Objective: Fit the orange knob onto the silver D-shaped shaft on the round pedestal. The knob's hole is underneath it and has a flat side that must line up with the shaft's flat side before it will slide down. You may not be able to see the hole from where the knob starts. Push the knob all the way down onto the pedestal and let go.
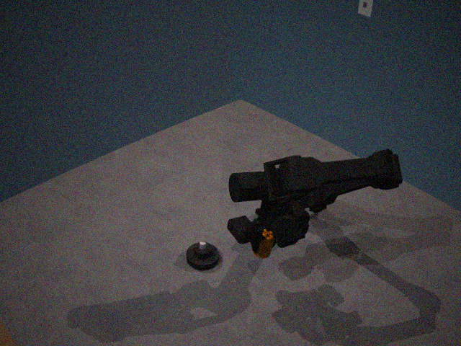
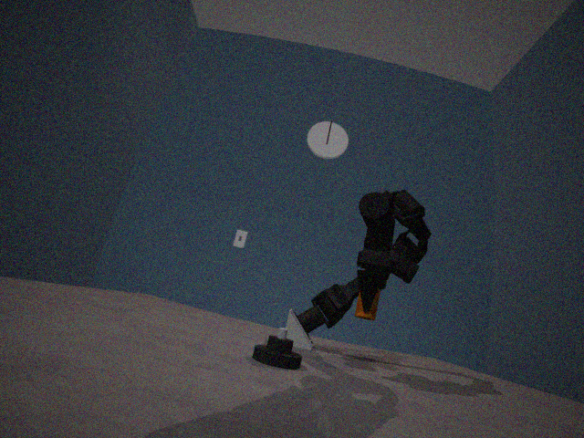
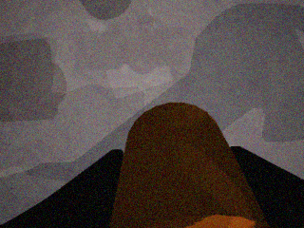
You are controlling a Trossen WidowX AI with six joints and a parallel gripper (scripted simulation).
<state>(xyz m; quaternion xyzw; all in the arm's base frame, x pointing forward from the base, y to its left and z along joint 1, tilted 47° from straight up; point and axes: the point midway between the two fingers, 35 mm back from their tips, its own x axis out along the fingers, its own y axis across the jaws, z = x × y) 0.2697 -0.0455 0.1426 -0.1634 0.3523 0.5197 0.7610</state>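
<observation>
Now: the round pedestal 3 cm ahead of my gripper tip, 15 cm to the right of it and 9 cm below it. Also, from my gripper tip: orange knob 3 cm above.
</observation>
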